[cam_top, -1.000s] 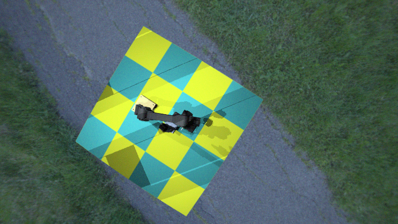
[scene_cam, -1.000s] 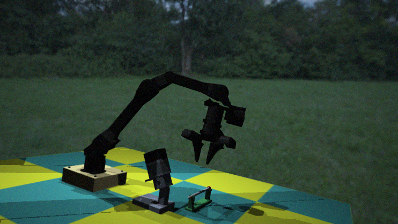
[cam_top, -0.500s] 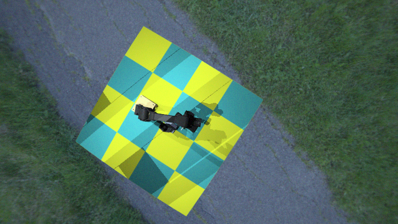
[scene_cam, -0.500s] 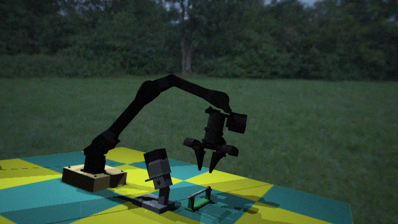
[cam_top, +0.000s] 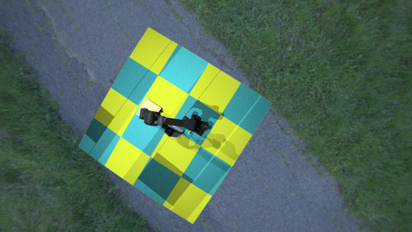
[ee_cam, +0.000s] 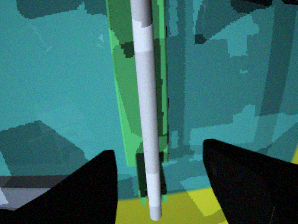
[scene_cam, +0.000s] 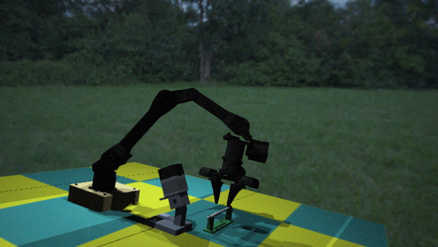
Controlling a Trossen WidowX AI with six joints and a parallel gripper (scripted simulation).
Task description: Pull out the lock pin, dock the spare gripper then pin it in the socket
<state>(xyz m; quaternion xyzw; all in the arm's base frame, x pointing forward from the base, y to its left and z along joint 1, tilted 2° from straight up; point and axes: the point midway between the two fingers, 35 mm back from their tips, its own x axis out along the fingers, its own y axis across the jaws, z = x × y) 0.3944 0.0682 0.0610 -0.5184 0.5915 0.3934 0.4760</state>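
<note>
Now: gripper tip 40 mm above the green cradle and 10 mm to the right of it. From my gripper tip the other things lie so: socket 110 mm behind, 100 mm to the right, 20 mm below; then spare gripper 120 mm behind, 100 mm to the right, 60 mm above.
</note>
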